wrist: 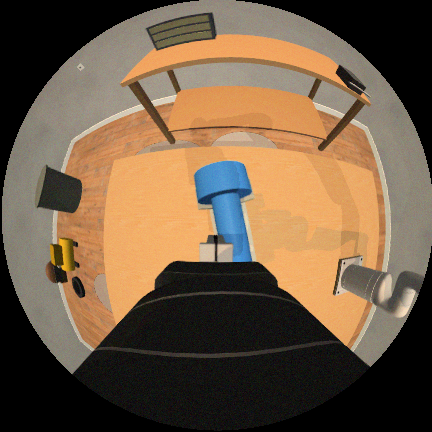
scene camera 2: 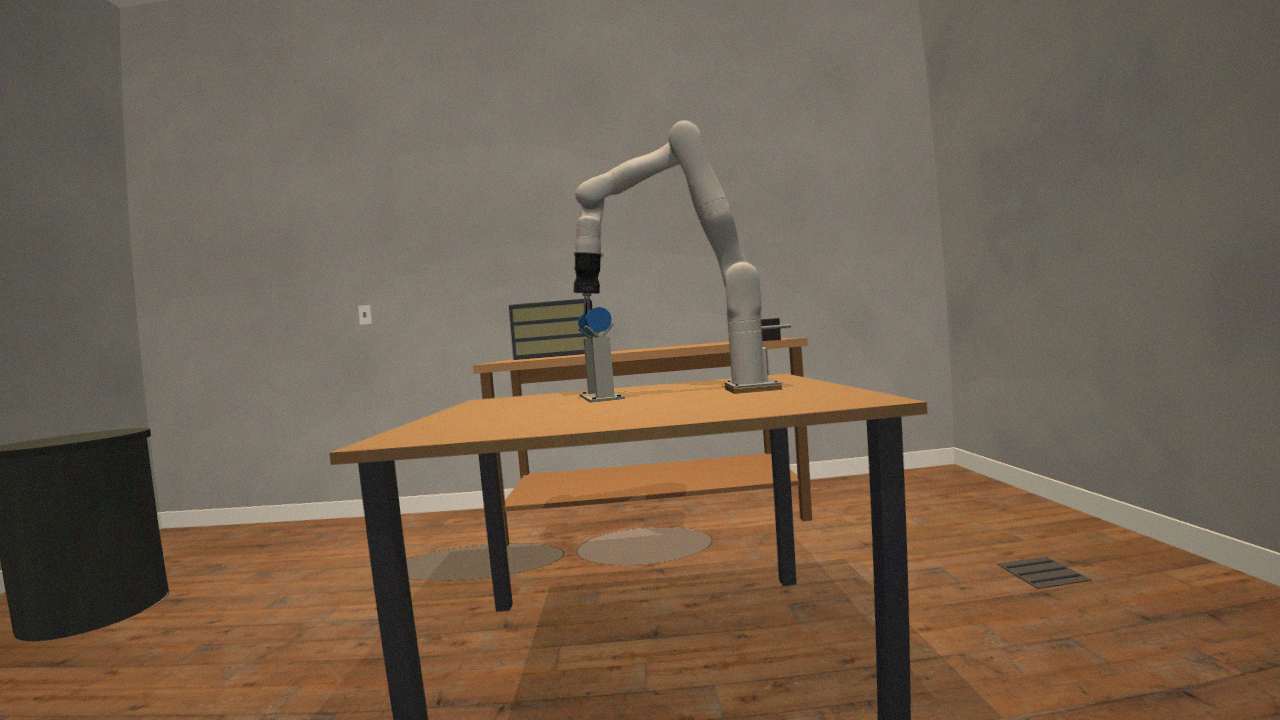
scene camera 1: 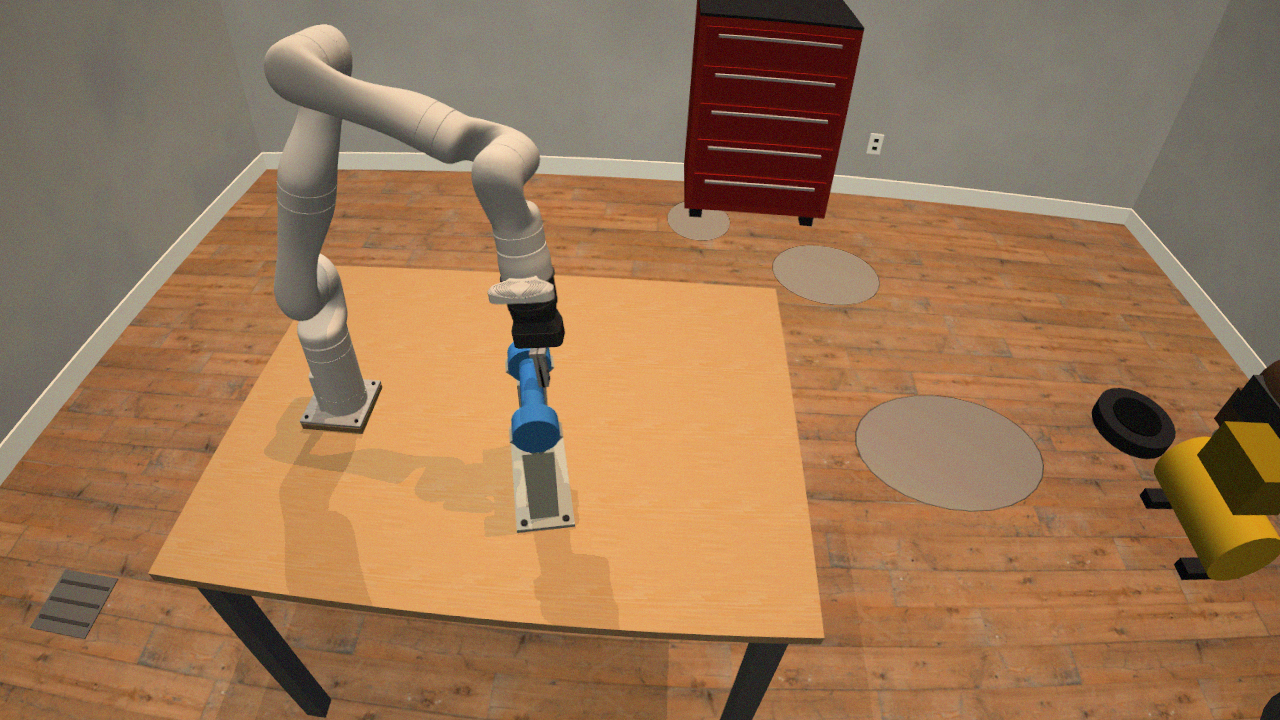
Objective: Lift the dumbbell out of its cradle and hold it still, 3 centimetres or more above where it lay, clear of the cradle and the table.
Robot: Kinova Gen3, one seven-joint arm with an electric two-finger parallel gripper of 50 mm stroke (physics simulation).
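Pixels of known places: gripper, between the fingertips: [wrist: 214,243] [scene camera 2: 586,314] [scene camera 1: 544,383]; arm's base, origin of its link: [wrist: 348,276] [scene camera 2: 748,382] [scene camera 1: 345,399].
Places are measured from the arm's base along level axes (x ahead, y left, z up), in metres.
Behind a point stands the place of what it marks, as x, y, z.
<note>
The blue dumbbell [scene camera 1: 535,428] @[0.397, -0.312, 0.229] [scene camera 2: 597,320] @[0.393, -0.124, 0.208] [wrist: 222,181] @[0.394, -0.287, 0.246] lies level in its cradle [scene camera 1: 563,503] @[0.430, -0.274, -0.014] [scene camera 2: 599,367] @[0.399, -0.118, 0.074], a grey stand on a light base plate fixed to the table [scene camera 1: 680,465] @[0.650, -0.202, -0.022] [scene camera 2: 501,420] @[0.668, 0.098, -0.022] [wrist: 150,210] @[0.632, -0.328, -0.022]. My gripper [scene camera 1: 542,379] @[0.413, -0.221, 0.232] [scene camera 2: 588,307] @[0.413, -0.221, 0.232] [wrist: 214,243] @[0.413, -0.221, 0.232] points down and is shut with nothing between its fingers. In the wrist view the closed fingertips are left of the handle's middle line, at its left edge, with the handle passing to their right. Whether they touch it I cannot tell. The dumbbell's near end is hidden behind the gripper body in the wrist view.
The arm's base [scene camera 1: 341,411] @[0.004, -0.046, 0.014] [scene camera 2: 753,385] @[0.012, 0.062, -0.004] [wrist: 348,275] @[0.038, -0.025, 0.038] is bolted to the same table. A second workbench [scene camera 2: 644,355] [wrist: 240,50] stands beyond the table. A red drawer cabinet [scene camera 1: 769,107] and a yellow machine [scene camera 1: 1208,510] [wrist: 66,254] stand on the floor away from it.
</note>
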